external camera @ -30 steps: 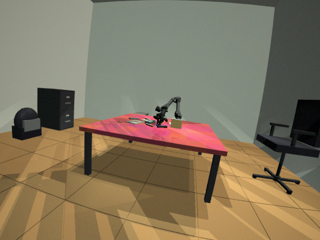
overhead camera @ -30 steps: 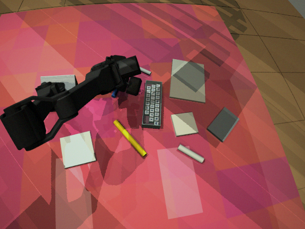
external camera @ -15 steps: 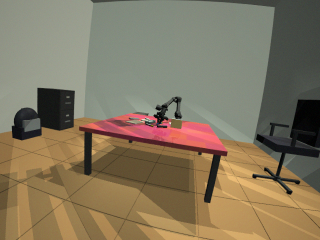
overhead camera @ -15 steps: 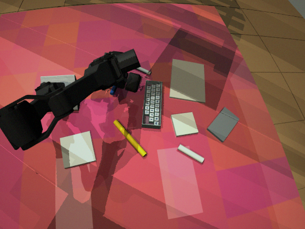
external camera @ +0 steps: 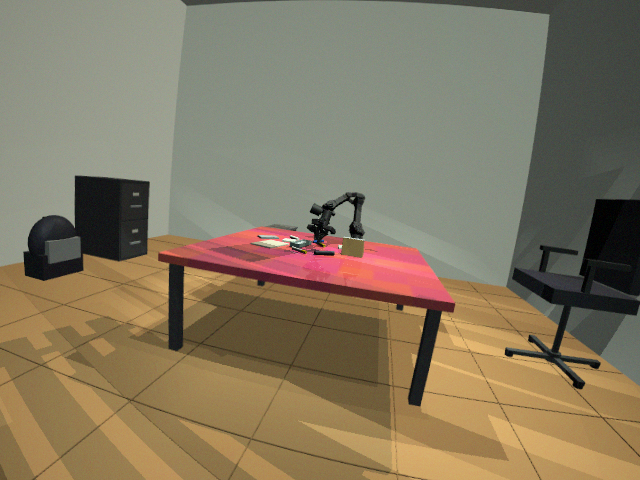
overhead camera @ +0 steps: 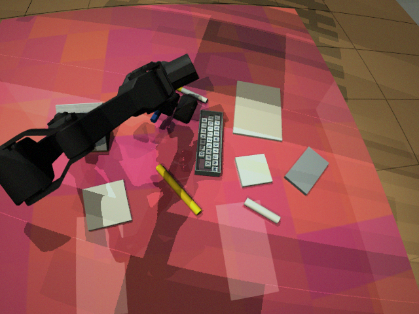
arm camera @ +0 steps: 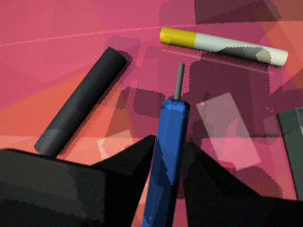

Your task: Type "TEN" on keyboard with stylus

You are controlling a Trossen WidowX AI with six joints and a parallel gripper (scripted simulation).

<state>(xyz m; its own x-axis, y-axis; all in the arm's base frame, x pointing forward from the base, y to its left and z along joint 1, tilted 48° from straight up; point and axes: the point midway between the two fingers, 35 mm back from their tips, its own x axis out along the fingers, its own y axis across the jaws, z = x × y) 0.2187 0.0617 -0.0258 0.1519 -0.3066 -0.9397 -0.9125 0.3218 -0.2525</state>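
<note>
Now: gripper tip 10 mm to the right of the dark blue stylus and 10 mm short of it. Also, from my gripper tip: sheet (280 mm ahead, 50 mm below, 30 mm to the left); dark cylinder (70 mm behind, 60 mm to the left, 40 mm below); white-and-yellow pen (90 mm to the left, 60 mm ahead, 50 mm below).
</note>
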